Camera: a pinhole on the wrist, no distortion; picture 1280 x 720 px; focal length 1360.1 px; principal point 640.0 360.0 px. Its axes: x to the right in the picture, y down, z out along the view. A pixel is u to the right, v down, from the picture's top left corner.
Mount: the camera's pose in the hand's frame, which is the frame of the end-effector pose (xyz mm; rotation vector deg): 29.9 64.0 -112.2 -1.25 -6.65 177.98
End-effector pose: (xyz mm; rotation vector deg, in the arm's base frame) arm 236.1 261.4 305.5 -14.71 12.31 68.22
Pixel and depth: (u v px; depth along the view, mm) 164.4 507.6 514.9
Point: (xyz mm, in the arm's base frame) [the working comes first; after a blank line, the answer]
In the camera's frame: -180.1 55.9 514.9

353.0 549.3 628.4
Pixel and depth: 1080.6 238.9 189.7
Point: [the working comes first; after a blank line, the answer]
In the camera's frame: 61.5 -16.9 189.7

162.1 279.3 383.5
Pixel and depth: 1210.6 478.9 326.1
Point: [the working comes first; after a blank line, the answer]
In the camera's frame: 136.8 28.5 326.1

187.2 231.7 536.6
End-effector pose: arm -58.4 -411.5 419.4 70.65 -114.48 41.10
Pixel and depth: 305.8 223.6 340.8
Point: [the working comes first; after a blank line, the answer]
In the camera's frame: -83.7 -34.2 340.8

-216.8 -613.7 353.3
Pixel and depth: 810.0 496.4 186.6
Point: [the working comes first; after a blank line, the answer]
In the camera's frame: 23.3 18.7 186.6

-107.2 -453.7 373.6
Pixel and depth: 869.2 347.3 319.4
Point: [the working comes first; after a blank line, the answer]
In the camera's frame: 53.8 -3.0 319.4

-142.6 -530.3 264.5
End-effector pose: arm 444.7 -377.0 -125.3 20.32 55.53 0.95
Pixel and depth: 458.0 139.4 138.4
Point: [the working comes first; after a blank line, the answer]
In the camera's frame: -18.5 -22.4 138.4

504.8 -305.8 -126.0
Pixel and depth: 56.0 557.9 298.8
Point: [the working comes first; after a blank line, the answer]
In the camera's frame: -128.3 43.5 298.8

679.6 -409.5 -154.8
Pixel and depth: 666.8 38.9 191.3
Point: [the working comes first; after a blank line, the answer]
In the camera's frame: 3.8 -45.2 191.3

538.6 -306.9 -74.4
